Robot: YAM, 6 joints.
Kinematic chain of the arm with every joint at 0, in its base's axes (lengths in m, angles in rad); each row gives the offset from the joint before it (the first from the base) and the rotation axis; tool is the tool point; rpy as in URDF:
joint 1: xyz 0 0 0.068 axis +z
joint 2: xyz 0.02 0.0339 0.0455 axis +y
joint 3: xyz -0.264 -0.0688 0 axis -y
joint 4: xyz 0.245 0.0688 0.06 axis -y
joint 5: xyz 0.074 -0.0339 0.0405 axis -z
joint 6: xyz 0.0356 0 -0.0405 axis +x
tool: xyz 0 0 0 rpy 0 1.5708 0
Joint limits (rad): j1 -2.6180..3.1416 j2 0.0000..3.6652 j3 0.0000..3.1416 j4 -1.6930..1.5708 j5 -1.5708..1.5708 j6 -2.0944..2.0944
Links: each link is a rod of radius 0.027 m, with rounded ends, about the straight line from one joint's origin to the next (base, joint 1, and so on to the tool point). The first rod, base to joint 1, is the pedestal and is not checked.
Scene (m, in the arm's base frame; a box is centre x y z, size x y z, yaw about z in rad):
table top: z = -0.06
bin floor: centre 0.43 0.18 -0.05 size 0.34 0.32 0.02 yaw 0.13
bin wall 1: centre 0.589 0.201 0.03 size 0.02 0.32 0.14 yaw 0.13
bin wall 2: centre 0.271 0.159 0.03 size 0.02 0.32 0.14 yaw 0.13
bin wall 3: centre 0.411 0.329 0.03 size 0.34 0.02 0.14 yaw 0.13
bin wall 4: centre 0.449 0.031 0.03 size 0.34 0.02 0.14 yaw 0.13
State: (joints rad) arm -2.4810 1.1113 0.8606 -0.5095 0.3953 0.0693
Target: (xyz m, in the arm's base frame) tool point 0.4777 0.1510 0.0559
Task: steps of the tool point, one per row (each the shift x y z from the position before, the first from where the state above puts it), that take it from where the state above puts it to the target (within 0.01 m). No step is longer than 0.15 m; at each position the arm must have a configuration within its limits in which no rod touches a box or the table.
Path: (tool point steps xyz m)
1: 0.0287 -0.0701 0.0052
2: 0.0534 -0.0635 0.0025
3: 0.0764 -0.0482 -0.0004
4: 0.0946 -0.0247 -0.0033
5: 0.1051 0.0054 -0.0062
6: 0.1055 0.0394 -0.0091
7: 0.0944 0.0736 -0.0119
8: 0.0721 0.1042 -0.0147
9: 0.0396 0.1273 -0.0174
10: 0.0000 0.1395 -0.0199
11: 0.0000 0.0000 -0.1427

